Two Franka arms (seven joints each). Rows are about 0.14 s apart.
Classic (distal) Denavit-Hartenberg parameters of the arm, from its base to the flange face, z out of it. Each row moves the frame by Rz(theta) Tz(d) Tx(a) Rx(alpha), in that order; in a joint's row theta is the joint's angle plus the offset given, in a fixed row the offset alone. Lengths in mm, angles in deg.
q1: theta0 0; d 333; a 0; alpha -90
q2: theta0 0; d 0; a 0; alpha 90
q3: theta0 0; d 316; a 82.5; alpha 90
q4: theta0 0; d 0; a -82.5; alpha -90
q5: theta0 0; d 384; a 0; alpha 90
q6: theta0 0; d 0; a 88; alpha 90
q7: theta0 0; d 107; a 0; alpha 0
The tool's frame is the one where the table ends.
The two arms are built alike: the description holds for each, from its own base.
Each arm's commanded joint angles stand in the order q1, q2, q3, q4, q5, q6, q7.
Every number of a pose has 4 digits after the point. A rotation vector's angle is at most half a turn.
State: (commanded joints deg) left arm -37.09 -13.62 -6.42 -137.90 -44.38 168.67 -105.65; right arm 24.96 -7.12 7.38 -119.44 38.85 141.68 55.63
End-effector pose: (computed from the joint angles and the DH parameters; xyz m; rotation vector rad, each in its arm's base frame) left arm 0.3902 -0.3107 0.4816 1.4607 1.8037 -0.2421; right arm 0.4713 0.2996 0.5360 -2.2131 0.9813 0.0165
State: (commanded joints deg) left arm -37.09 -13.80 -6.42 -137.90 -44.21 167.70 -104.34; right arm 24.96 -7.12 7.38 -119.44 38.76 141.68 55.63
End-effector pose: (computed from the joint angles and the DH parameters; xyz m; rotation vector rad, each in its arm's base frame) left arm 0.3888 -0.3116 0.4814 1.4944 1.7869 -0.2405; right arm 0.4713 0.2996 0.5360 -2.2144 0.9805 0.0154
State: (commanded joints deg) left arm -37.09 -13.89 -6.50 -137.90 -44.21 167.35 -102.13; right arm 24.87 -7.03 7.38 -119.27 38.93 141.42 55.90
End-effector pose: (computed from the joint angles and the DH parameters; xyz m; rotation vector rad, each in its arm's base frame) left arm 0.3879 -0.3124 0.4815 1.5326 1.7558 -0.2258; right arm 0.4719 0.2994 0.5362 -2.2108 0.9875 0.0230
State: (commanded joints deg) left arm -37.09 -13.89 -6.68 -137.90 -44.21 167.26 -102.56; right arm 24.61 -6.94 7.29 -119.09 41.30 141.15 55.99
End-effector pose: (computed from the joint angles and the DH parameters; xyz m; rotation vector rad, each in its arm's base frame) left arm 0.3867 -0.3138 0.4813 1.5306 1.7599 -0.2313; right arm 0.4740 0.2970 0.5365 -2.1748 1.0151 0.0560
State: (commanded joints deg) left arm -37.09 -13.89 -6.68 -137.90 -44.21 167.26 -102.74; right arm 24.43 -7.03 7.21 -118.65 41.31 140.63 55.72
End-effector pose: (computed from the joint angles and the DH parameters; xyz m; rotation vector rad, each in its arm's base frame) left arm 0.3867 -0.3138 0.4813 1.5280 1.7624 -0.2329; right arm 0.4751 0.2957 0.5404 -2.1745 1.0077 0.0551
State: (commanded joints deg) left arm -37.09 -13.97 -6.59 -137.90 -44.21 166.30 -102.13; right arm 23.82 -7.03 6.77 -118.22 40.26 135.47 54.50
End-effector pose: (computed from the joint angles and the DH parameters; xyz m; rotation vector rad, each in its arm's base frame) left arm 0.3861 -0.3140 0.4801 1.5476 1.7588 -0.2394; right arm 0.4738 0.2921 0.5356 -2.2399 0.9747 0.1133
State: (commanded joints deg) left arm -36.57 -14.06 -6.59 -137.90 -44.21 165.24 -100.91; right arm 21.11 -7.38 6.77 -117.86 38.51 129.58 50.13
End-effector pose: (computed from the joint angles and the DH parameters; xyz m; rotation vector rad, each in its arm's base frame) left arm 0.3877 -0.3115 0.4789 1.5707 1.7520 -0.2380; right arm 0.4775 0.2740 0.5322 -2.3282 0.8993 0.1388
